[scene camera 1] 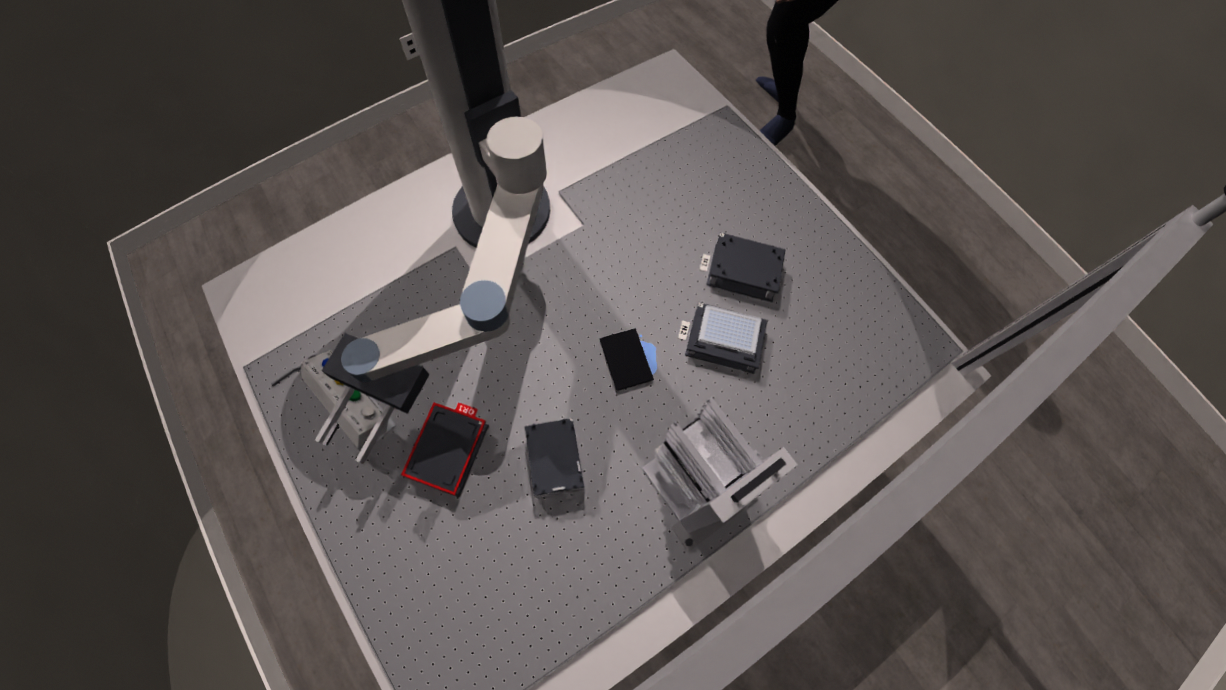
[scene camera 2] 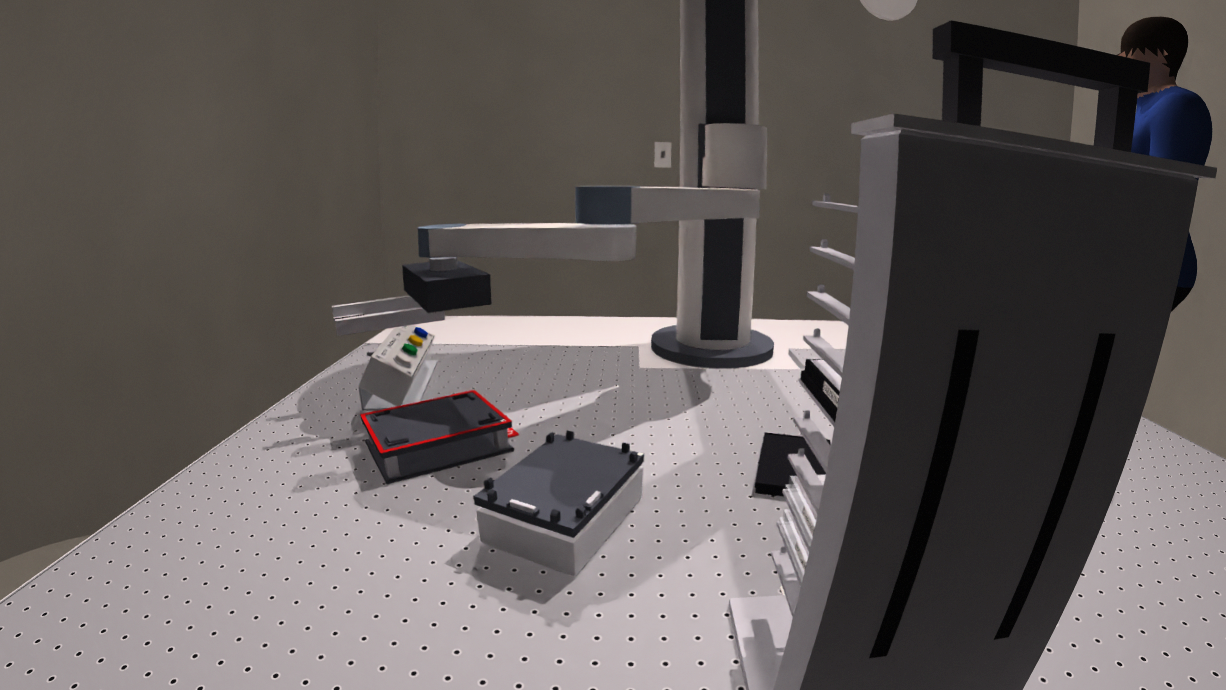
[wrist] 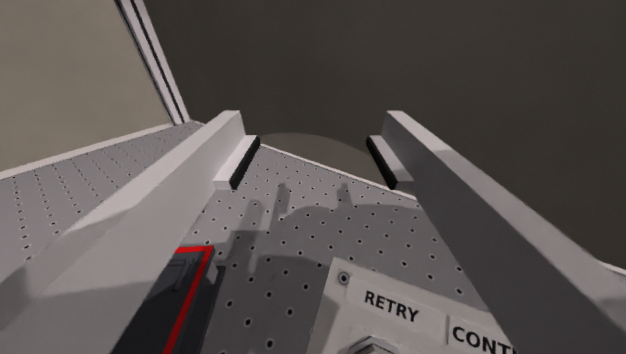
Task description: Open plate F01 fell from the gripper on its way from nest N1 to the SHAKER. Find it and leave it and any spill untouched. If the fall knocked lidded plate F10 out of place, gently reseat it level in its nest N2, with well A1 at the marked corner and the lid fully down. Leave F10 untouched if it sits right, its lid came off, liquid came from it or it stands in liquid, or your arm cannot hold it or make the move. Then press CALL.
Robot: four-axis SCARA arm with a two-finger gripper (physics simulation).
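Places are measured from the arm's base along level axes (x back, y right, z up), in metres.
Where they show: gripper, fingertip midpoint: point(scene camera 1: 338, 452) point(scene camera 2: 334, 320) point(wrist: 313, 127); arm's base, origin of the base link: point(scene camera 2: 712, 348).
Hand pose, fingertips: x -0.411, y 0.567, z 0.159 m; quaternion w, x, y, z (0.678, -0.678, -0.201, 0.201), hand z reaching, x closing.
Note:
Things, the pixels of their top centre, and the offset from my fingertips. "spot": a spot on its surface instead.
- Plate F01, middle of its top: point(scene camera 2: 796, 459) point(scene camera 1: 626, 358) dx -0.108, dy -0.594, dz -0.132 m
- blue spill, surface spot: point(scene camera 1: 650, 357) spot: dx -0.133, dy -0.644, dz -0.145 m
- Lidded plate F10, middle of its top: point(scene camera 1: 731, 327) dx -0.192, dy -0.815, dz -0.084 m
- nest N2, surface spot: point(scene camera 1: 724, 360) spot: dx -0.234, dy -0.779, dz -0.141 m
- Nest N1, middle of its top: point(scene camera 1: 749, 259) dx -0.081, dy -0.965, dz -0.083 m
- button box, middle of its top: point(scene camera 2: 398, 334) point(scene camera 1: 335, 392) dx +0.147, dy -0.029, dz -0.062 m
- red-rimmed QR1 station, middle of its top: point(scene camera 2: 432, 415) point(scene camera 1: 443, 447) dx -0.068, dy -0.162, dz -0.102 m
- grey device with a black pegged top, surface spot: point(scene camera 2: 561, 482) point(scene camera 1: 557, 461) spot: dx -0.225, dy -0.341, dz -0.091 m
Plate F01 point(scene camera 1: 627, 359) point(scene camera 2: 776, 463) lies flat as a dark rectangle on the table, with a blue spill point(scene camera 1: 650, 357) at its right edge. Lidded plate F10 point(scene camera 1: 730, 330) is on nest N2 point(scene camera 1: 724, 360), with more of the nest showing along its lower edge; its tilt and lid seating are unclear. Nest N1 point(scene camera 1: 746, 264) is empty. The button box point(scene camera 1: 342, 402) point(scene camera 2: 396, 368) point(wrist: 400, 325) has blue, yellow, green and whitish buttons; RETRY is readable in the wrist view, CALL is not. My gripper point(scene camera 1: 339, 450) point(wrist: 313, 127) is shut, empty, above the box.
The red-rimmed QR1 station point(scene camera 1: 444, 450) point(scene camera 2: 437, 421) is beside the button box. A grey device with a black pegged top point(scene camera 1: 554, 456) point(scene camera 2: 561, 482) is right of it. A tall shelf rack point(scene camera 1: 760, 486) point(scene camera 2: 1012, 385) stands near the front edge. A person point(scene camera 1: 786, 68) point(scene camera 2: 1171, 128) stands beyond the table.

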